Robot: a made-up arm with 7 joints. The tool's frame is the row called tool.
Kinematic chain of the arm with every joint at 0, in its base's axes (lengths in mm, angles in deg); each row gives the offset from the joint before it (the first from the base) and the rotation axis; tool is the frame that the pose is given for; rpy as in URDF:
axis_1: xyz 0 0 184.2 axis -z
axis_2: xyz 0 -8.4 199.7 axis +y
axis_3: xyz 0 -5.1 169.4 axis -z
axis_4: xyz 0 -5.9 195.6 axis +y
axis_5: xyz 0 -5.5 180.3 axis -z
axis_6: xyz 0 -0.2 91.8 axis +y
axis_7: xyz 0 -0.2 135.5 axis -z
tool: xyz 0 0 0 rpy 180 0 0
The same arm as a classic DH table. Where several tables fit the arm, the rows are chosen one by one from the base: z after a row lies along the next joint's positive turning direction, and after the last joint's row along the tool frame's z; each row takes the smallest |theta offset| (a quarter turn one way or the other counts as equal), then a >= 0, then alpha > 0; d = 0 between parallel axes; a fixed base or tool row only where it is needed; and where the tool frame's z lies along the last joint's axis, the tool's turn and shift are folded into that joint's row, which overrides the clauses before.
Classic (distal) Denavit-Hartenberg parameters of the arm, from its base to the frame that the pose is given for. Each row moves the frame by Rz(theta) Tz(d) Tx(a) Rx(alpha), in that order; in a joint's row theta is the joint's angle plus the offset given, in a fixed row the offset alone. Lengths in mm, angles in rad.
base (fixed): d 0.0; theta0 0.0000; a 0.0; alpha 3.1416
axis_1: d -383.9; theta0 0.0000; a 0.0; alpha 1.5708
axis_2: d -13.5; theta0 0.0000; a 0.0; alpha -1.5708
axis_3: d -365.0; theta0 0.0000; a 0.0; alpha 1.5708
axis_4: d -11.4; theta0 0.0000; a 0.0; alpha -1.5708
axis_5: d -272.1; theta0 0.0000; a 0.0; alpha 1.5708
axis_6: d -0.4; theta0 0.0000; a 0.0; alpha -1.5708
axis_7: d -135.5; theta0 0.0000; a 0.0; alpha 0.0000

